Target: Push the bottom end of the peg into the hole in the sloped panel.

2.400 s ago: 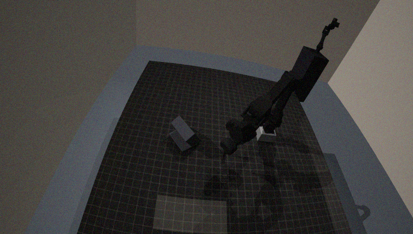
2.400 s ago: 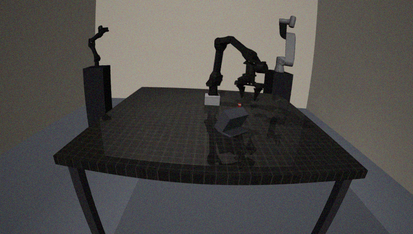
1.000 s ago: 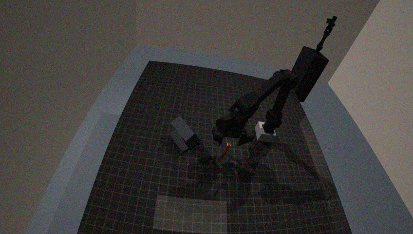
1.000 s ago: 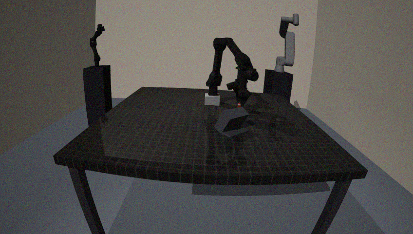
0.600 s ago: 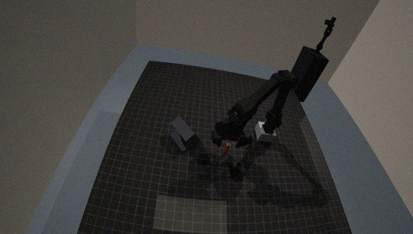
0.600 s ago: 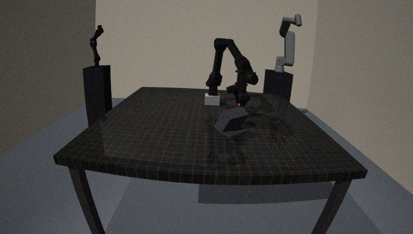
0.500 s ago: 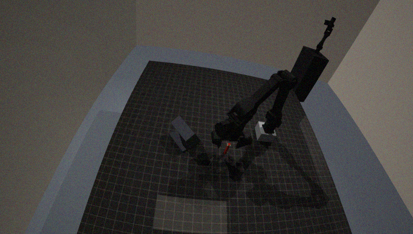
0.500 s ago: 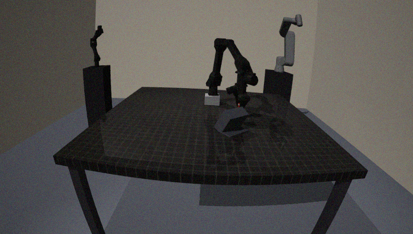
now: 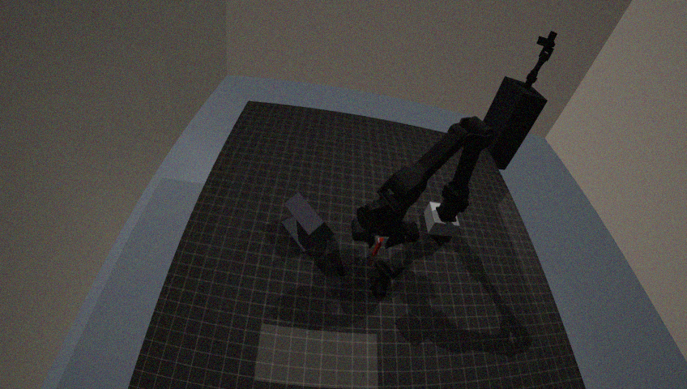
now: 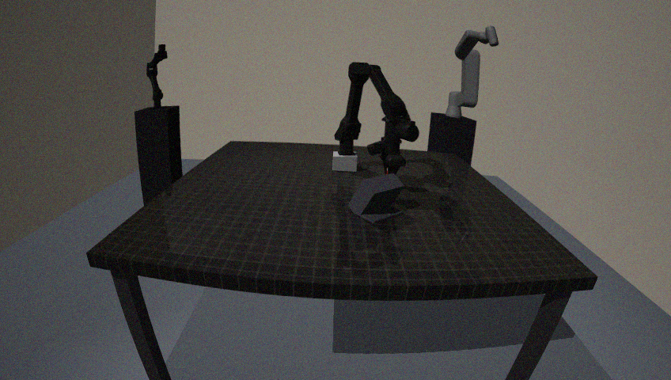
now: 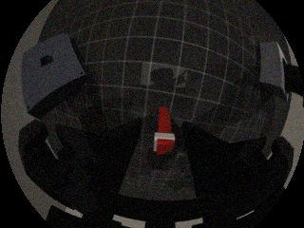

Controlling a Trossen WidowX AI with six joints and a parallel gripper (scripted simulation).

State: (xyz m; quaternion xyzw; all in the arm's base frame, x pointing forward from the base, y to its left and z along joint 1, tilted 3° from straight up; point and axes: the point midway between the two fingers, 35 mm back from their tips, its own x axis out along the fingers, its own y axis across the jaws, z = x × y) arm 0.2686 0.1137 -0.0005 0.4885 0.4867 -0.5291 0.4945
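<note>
My gripper tip is 20 cm short of the sloped panel, 9 cm to the left of it and 1 cm below it. Also, from my gripper tip: peg: 2 cm above.
</note>
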